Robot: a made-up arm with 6 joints. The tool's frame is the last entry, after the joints.
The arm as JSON. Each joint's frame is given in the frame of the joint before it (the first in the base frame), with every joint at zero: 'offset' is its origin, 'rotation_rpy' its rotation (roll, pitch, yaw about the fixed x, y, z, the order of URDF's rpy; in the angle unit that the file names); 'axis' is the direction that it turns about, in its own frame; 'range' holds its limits. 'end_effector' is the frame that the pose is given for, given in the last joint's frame.
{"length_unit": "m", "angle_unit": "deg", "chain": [
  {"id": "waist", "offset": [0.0, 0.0, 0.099], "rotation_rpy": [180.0, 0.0, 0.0], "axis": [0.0, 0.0, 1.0], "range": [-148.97, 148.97]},
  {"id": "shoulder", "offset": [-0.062, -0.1, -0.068], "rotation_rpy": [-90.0, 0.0, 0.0], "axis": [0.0, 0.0, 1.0], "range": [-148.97, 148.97]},
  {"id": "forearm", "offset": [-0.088, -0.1, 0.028], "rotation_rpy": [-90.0, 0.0, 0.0], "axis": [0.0, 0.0, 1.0], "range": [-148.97, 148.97]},
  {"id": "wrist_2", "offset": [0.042, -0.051, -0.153], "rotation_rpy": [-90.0, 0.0, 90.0], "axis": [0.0, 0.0, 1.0], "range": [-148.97, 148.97]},
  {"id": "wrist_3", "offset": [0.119, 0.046, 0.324], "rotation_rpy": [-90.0, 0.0, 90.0], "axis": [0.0, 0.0, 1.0], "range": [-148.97, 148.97]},
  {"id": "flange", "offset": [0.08, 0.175, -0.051], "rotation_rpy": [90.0, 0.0, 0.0], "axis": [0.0, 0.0, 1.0], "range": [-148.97, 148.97]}
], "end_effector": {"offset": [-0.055, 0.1, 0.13], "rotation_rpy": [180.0, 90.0, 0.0]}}
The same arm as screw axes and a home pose.
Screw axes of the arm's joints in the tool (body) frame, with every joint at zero. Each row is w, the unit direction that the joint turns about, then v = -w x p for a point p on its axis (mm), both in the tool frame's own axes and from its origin. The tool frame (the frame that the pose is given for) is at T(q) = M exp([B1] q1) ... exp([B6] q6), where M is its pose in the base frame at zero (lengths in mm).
B1: w 0 0 -1 v 91.0 387.0 0.0
B2: w 0 -1 0 v 324.0 0.0 -325.0
B3: w 0 0 1 v -19.0 -237.0 0.0
B4: w -1 0 0 v 0.0 -71.0 -70.0
B5: w 0 -1 0 v 25.0 0.0 45.0
B6: w -1 0 0 v 0.0 55.0 100.0
M: xyz -387.0 91.0 -157.0 (mm) rpy 0.00 0.00 0.00 (deg, as in URDF)
Joint limits (deg, base to tool): -148.97..148.97 -148.97..148.97 -148.97..148.97 -148.97..148.97 -148.97..148.97 -148.97..148.97

